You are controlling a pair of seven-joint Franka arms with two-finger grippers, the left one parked.
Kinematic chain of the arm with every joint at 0, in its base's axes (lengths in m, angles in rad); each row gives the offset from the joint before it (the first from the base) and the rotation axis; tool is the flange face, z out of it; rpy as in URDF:
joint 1: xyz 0 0 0.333 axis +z
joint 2: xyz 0 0 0 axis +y
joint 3: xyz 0 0 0.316 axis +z
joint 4: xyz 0.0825 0 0 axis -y
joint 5: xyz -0.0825 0 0.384 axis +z
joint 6: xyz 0 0 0 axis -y
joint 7: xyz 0.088 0 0 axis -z
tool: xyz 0 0 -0.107 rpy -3.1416 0 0
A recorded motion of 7 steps. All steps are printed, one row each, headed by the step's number.
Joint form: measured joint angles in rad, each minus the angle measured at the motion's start. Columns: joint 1, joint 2, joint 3, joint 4, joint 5, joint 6, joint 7.
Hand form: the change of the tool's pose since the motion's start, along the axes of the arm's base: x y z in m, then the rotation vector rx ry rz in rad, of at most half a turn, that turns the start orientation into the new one. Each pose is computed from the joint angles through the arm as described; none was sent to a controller.
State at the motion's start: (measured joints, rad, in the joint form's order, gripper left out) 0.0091 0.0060 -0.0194 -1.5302 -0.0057 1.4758 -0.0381
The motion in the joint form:
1: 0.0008 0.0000 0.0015 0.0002 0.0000 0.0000 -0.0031
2: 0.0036 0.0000 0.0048 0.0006 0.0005 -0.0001 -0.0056
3: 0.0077 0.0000 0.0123 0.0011 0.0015 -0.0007 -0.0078
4: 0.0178 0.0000 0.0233 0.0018 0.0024 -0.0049 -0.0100
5: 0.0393 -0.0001 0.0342 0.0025 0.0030 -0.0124 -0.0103
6: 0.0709 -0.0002 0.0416 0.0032 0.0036 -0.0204 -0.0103
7: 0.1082 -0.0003 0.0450 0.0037 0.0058 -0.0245 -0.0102
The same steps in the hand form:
1: 0.0000 0.0013 0.0001 0.0002 -0.0002 0.0054
2: 0.0000 0.0046 0.0003 0.0009 -0.0005 0.0140
3: 0.0000 0.0111 0.0005 0.0020 -0.0004 0.0278
4: -0.0007 0.0227 0.0004 0.0031 0.0032 0.0511
5: -0.0024 0.0404 0.0002 0.0036 0.0099 0.0838
6: -0.0051 0.0615 -0.0001 0.0038 0.0172 0.1228
7: -0.0083 0.0837 -0.0001 0.0054 0.0210 0.1635

